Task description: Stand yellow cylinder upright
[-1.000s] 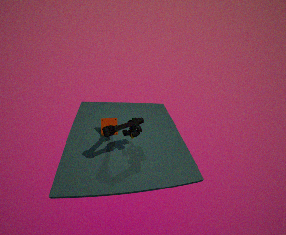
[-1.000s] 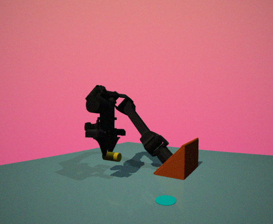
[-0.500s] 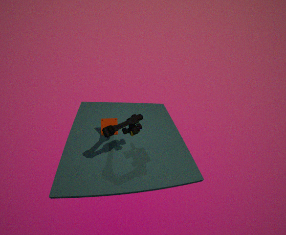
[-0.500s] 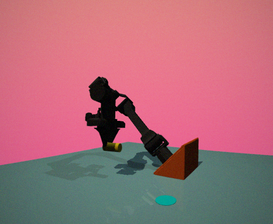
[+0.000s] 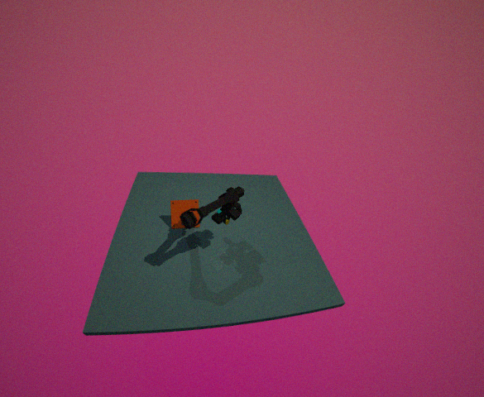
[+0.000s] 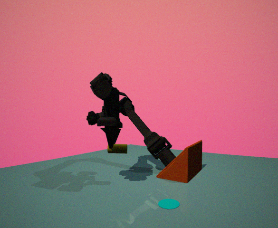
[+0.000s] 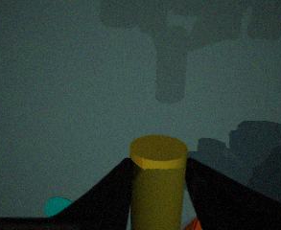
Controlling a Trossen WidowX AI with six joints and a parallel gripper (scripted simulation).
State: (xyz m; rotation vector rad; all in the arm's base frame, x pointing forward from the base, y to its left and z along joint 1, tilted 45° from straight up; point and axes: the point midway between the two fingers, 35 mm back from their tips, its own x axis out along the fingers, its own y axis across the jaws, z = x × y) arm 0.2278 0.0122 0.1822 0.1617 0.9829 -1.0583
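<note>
My gripper tip is 10 mm past the yellow cylinder and 20 mm to the right of it. From my gripper tip the other things lie so: cyan circle 10 mm ahead, 230 mm to the left, 140 mm below.
</note>
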